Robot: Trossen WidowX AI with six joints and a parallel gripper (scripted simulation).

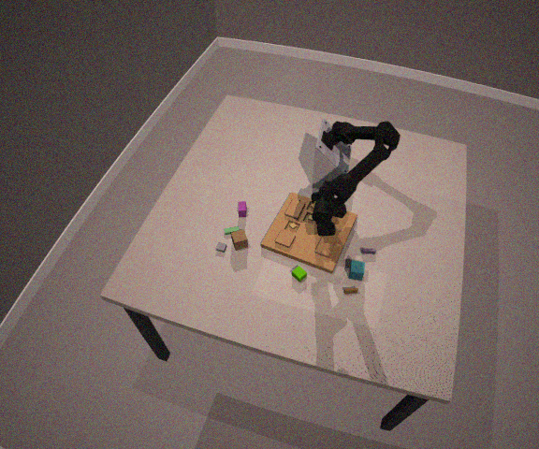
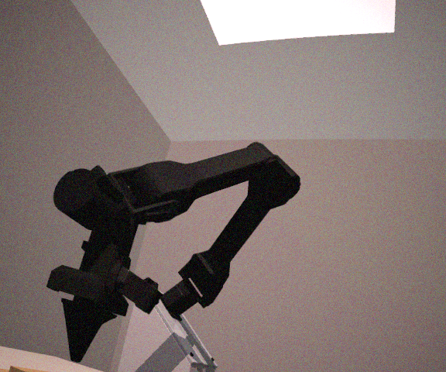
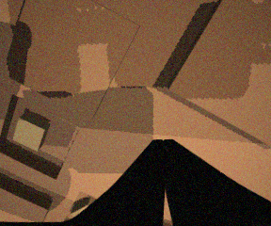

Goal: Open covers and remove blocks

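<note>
Now: gripper tip 30 mm past the tan puzzle board, 40 mm to the left of it and 50 mm above it. Round my gripper tip: bright green cube 190 mm ahead, 40 mm to the right, 60 mm below; teal cube 130 mm ahead, 160 mm to the left, 50 mm below; purple object 30 mm ahead, 200 mm to the left, 60 mm below.
</note>
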